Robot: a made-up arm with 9 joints. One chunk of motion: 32 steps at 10 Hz.
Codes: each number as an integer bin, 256 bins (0 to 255) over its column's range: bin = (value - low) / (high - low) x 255, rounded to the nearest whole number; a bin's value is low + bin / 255 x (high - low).
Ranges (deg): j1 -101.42..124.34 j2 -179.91..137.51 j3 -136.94..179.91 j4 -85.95..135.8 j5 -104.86..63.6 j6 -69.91..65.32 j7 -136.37..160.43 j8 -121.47..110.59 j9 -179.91..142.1
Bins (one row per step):
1: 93 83 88 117 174 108 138 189 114
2: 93 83 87 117 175 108 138 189 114
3: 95 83 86 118 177 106 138 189 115
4: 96 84 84 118 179 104 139 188 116
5: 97 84 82 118 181 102 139 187 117
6: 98 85 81 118 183 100 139 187 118
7: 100 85 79 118 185 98 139 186 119
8: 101 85 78 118 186 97 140 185 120
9: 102 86 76 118 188 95 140 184 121
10: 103 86 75 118 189 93 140 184 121
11: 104 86 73 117 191 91 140 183 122
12: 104 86 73 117 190 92 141 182 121
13: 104 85 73 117 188 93 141 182 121
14: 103 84 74 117 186 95 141 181 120
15: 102 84 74 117 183 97 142 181 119
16: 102 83 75 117 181 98 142 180 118
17: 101 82 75 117 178 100 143 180 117
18: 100 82 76 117 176 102 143 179 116
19: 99 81 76 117 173 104 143 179 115
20: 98 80 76 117 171 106 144 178 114
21: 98 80 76 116 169 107 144 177 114
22: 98 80 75 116 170 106 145 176 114
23: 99 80 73 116 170 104 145 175 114
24: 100 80 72 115 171 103 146 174 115
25: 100 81 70 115 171 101 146 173 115
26: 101 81 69 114 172 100 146 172 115
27: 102 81 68 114 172 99 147 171 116
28: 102 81 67 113 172 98 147 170 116
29: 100 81 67 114 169 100 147 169 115
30: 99 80 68 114 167 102 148 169 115
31: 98 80 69 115 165 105 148 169 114
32: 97 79 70 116 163 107 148 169 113
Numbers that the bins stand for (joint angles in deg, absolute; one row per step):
1: -19.08 -76.59 -27.60 15.79 10.09 -12.64 24.25 50.53 -35.95
2: -19.08 -76.59 -28.84 15.79 10.75 -12.64 24.25 50.53 -35.95
3: -17.31 -76.59 -30.08 16.66 12.07 -13.70 24.25 50.53 -34.69
4: -16.43 -75.35 -32.57 16.66 13.39 -14.76 25.42 49.62 -33.43
5: -15.54 -75.35 -35.05 16.66 14.71 -15.82 25.42 48.71 -32.16
6: -14.66 -74.10 -36.29 16.66 16.03 -16.88 25.42 48.71 -30.90
7: -12.89 -74.10 -38.78 16.66 17.36 -17.94 25.42 47.80 -29.64
8: -12.00 -74.10 -40.02 16.66 18.02 -18.47 26.58 46.89 -28.38
9: -11.12 -72.86 -42.51 16.66 19.34 -19.53 26.58 45.98 -27.11
10: -10.23 -72.86 -43.75 16.66 20.00 -20.59 26.58 45.98 -27.11
11: -9.35 -72.86 -46.23 15.79 21.32 -21.65 26.58 45.07 -25.85
12: -9.35 -72.86 -46.23 15.79 20.66 -21.12 27.74 44.16 -27.11
13: -9.35 -74.10 -46.23 15.79 19.34 -20.59 27.74 44.16 -27.11
14: -10.23 -75.35 -44.99 15.79 18.02 -19.53 27.74 43.25 -28.38
15: -11.12 -75.35 -44.99 15.79 16.03 -18.47 28.91 43.25 -29.64
16: -11.12 -76.59 -43.75 15.79 14.71 -17.94 28.91 42.34 -30.90
17: -12.00 -77.84 -43.75 15.79 12.73 -16.88 30.07 42.34 -32.16
18: -12.89 -77.84 -42.51 15.79 11.41 -15.82 30.07 41.43 -33.43
19: -13.77 -79.08 -42.51 15.79 9.43 -14.76 30.07 41.43 -34.69
20: -14.66 -80.33 -42.51 15.79 8.11 -13.70 31.23 40.52 -35.95
21: -14.66 -80.33 -42.51 14.92 6.79 -13.17 31.23 39.61 -35.95
22: -14.66 -80.33 -43.75 14.92 7.45 -13.70 32.40 38.70 -35.95
23: -13.77 -80.33 -46.23 14.92 7.45 -14.76 32.40 37.79 -35.95
24: -12.89 -80.33 -47.48 14.05 8.11 -15.29 33.56 36.88 -34.69
25: -12.89 -79.08 -49.96 14.05 8.11 -16.35 33.56 35.97 -34.69
26: -12.00 -79.08 -51.20 13.19 8.77 -16.88 33.56 35.06 -34.69
27: -11.12 -79.08 -52.45 13.19 8.77 -17.41 34.73 34.15 -33.43
28: -11.12 -79.08 -53.69 12.32 8.77 -17.94 34.73 33.24 -33.43
29: -12.89 -79.08 -53.69 13.19 6.79 -16.88 34.73 32.33 -34.69
30: -13.77 -80.33 -52.45 13.19 5.46 -15.82 35.89 32.33 -34.69
31: -14.66 -80.33 -51.20 14.05 4.14 -14.23 35.89 32.33 -35.95
32: -15.54 -81.57 -49.96 14.92 2.82 -13.17 35.89 32.33 -37.22

